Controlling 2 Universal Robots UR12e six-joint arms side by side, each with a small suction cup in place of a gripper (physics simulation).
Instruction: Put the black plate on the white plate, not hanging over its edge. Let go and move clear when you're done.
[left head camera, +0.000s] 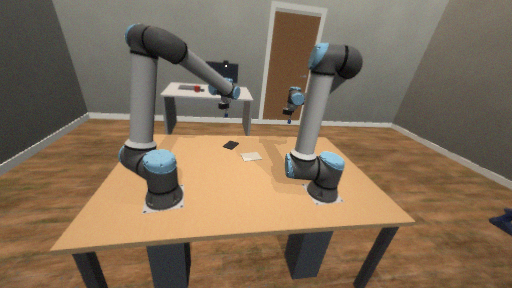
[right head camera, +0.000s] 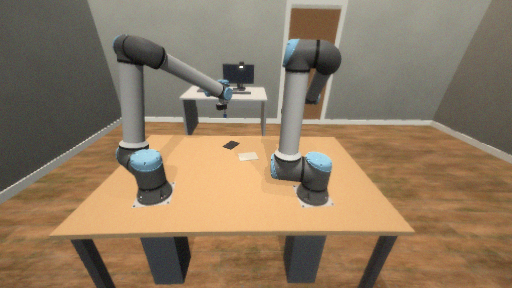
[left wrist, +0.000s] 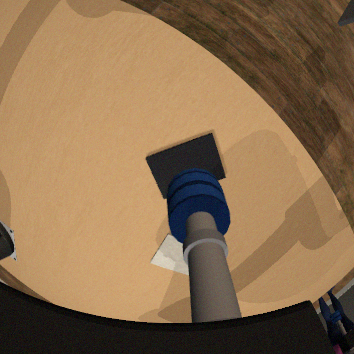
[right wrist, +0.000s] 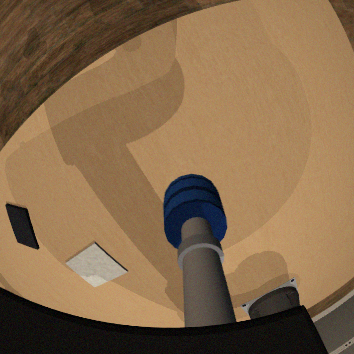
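Where they show: left hand, its tool point: (left head camera: 226, 116) (right head camera: 225, 117) (left wrist: 193, 193); right hand, its tool point: (left head camera: 288, 123) (left wrist: 333, 313) (right wrist: 190, 200); left arm's base, origin of its link: (left head camera: 165, 197) (right head camera: 155, 193); right arm's base, origin of its link: (left head camera: 321, 192) (right head camera: 312, 194) (right wrist: 272, 302).
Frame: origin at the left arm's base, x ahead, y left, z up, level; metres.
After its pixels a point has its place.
The black plate (left head camera: 230, 145) {y -0.478, x 0.544, z 0.010 m} (right head camera: 231, 145) {y -0.488, x 0.543, z 0.010 m} (left wrist: 182, 160) {y -0.473, x 0.571, z 0.010 m} (right wrist: 22, 226) {y -0.501, x 0.559, z 0.010 m} lies flat on the table near its back edge. The white plate (left head camera: 251, 156) {y -0.610, x 0.350, z 0.006 m} (right head camera: 248, 156) {y -0.611, x 0.349, z 0.006 m} (left wrist: 172, 255) {y -0.574, x 0.350, z 0.006 m} (right wrist: 96, 265) {y -0.623, x 0.357, z 0.006 m} lies flat on the table, apart from the black plate, nearer the arm bases. My left suction cup (left head camera: 226, 115) (right head camera: 225, 116) (left wrist: 195, 182) hangs in the air above the black plate, open and holding nothing; in the left wrist view it covers part of that plate. My right suction cup (left head camera: 289, 121) (right wrist: 192, 190) is open and empty, high above the table to the right of both plates; it is hidden in the right head camera view.
The wooden table (left head camera: 215, 200) {y -0.268, x -0.079, z 0.000 m} (right head camera: 215, 200) {y -0.354, x -0.109, z 0.000 m} carries both arm bases. Behind it stands a white desk (left head camera: 175, 92) (right head camera: 260, 93) with a monitor (right head camera: 238, 74) and a red object (left head camera: 197, 88). The right arm's upright link (left head camera: 315, 115) {y -0.758, x -0.133, z 0.527 m} (right head camera: 293, 110) {y -0.760, x -0.134, z 0.547 m} stands to the right of the white plate.
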